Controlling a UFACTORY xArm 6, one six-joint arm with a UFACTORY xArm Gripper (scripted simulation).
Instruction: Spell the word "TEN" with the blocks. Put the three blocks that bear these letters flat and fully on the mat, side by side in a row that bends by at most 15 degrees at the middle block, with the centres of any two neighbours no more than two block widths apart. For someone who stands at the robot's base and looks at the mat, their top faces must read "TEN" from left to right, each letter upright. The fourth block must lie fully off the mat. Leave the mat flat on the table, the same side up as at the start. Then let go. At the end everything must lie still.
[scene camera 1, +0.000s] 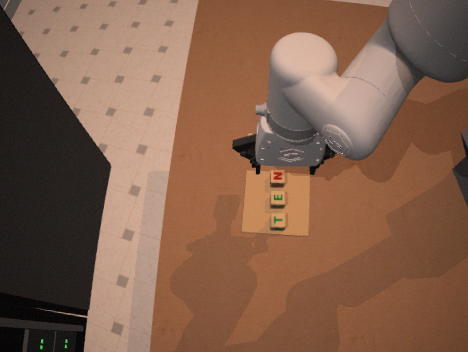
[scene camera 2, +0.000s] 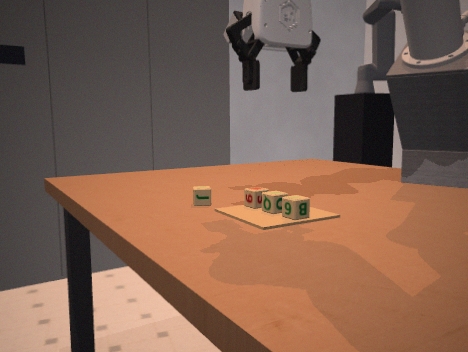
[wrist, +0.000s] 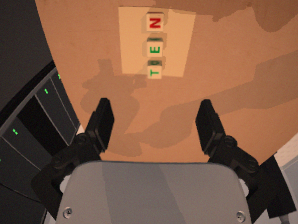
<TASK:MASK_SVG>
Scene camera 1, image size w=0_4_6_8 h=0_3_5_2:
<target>my gripper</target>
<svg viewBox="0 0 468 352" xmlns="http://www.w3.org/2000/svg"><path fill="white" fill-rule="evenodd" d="M233 140L233 149L240 153L240 156L250 160L252 168L256 168L256 174L258 175L260 174L261 165L309 166L310 174L314 175L316 169L324 164L324 160L333 158L337 154L332 149L328 149L328 145L318 133L301 141L280 137L270 128L267 123L267 117L261 115L256 134Z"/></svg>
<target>mat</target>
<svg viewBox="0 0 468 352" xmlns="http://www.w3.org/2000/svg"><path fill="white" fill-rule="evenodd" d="M247 170L242 232L308 236L310 174L285 173L285 186L283 188L271 188L270 172L260 171L258 175L256 171ZM271 213L286 214L286 227L284 231L270 230ZM271 191L286 192L284 209L270 208Z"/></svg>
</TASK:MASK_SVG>
